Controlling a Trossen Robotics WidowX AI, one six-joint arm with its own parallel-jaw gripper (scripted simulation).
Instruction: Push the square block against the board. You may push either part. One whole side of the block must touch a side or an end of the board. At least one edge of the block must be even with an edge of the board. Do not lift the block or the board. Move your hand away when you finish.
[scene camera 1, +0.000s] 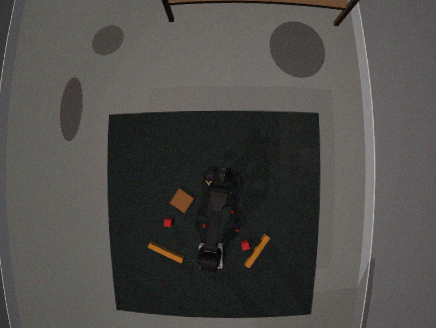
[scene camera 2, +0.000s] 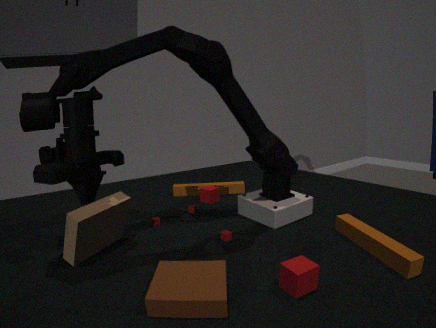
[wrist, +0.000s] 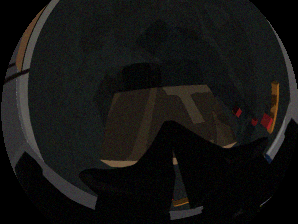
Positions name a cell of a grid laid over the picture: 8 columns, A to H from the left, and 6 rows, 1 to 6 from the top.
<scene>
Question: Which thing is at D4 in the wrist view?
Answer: A board.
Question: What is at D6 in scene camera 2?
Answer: A square block.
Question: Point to a board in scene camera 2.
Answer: B5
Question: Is my gripper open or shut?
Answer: Shut.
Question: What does my gripper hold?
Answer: Nothing.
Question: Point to my gripper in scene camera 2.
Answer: B4
</scene>
